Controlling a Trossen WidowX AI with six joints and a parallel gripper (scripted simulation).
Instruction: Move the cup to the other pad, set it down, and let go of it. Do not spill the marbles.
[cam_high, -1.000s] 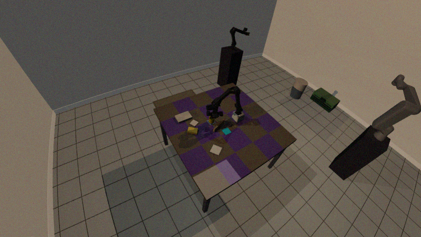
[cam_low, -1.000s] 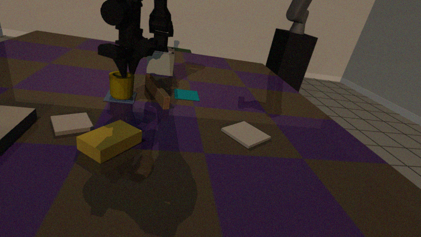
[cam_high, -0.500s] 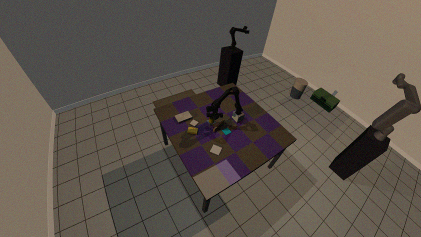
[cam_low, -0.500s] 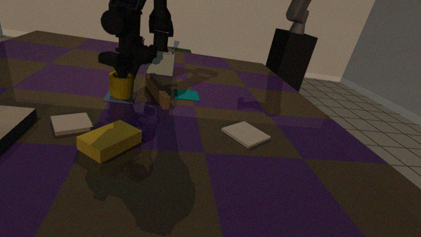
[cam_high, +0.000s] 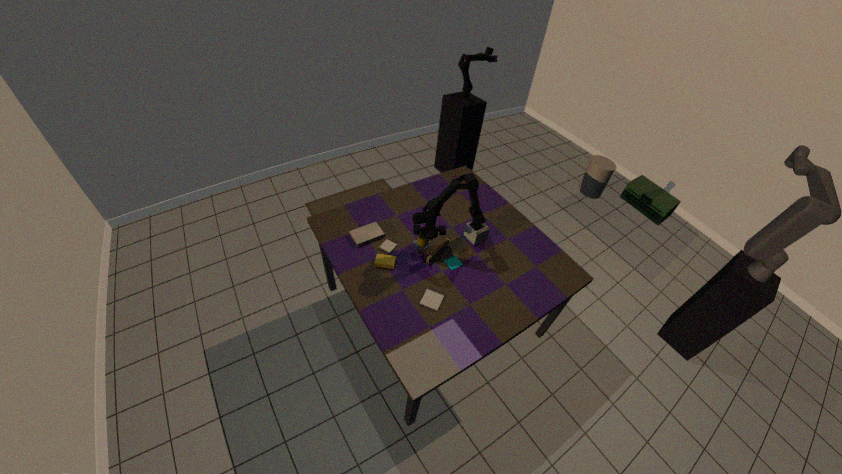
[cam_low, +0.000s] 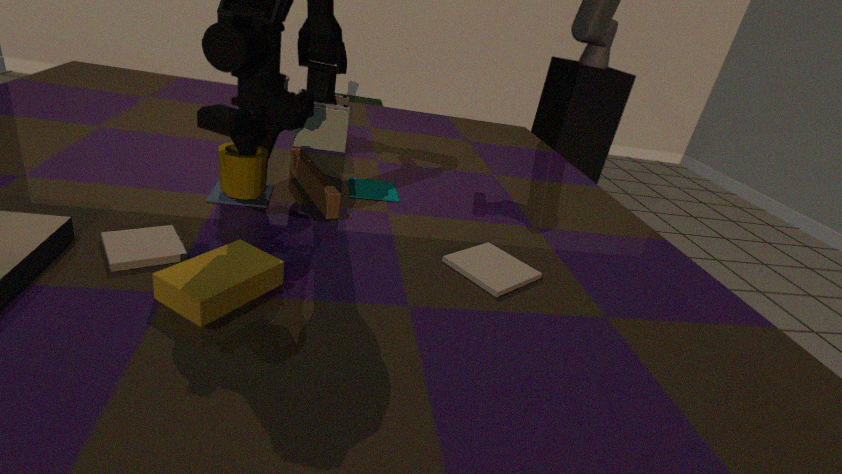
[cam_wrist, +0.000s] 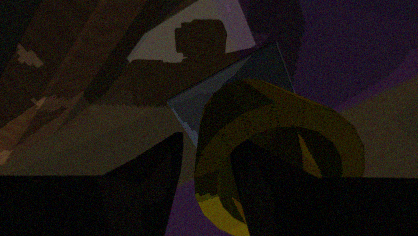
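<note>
Right now the yellow cup is 2 cm to the right of my gripper tip and 2 cm ahead of it. Also, from my gripper tip: yellow block (29 cm ahead, 2 cm below, 1 cm to the right); blue-grey pad (5 cm below, 2 cm to the right, 2 cm ahead); wooden bar (9 cm to the left, 3 cm below, 1 cm behind).
</note>
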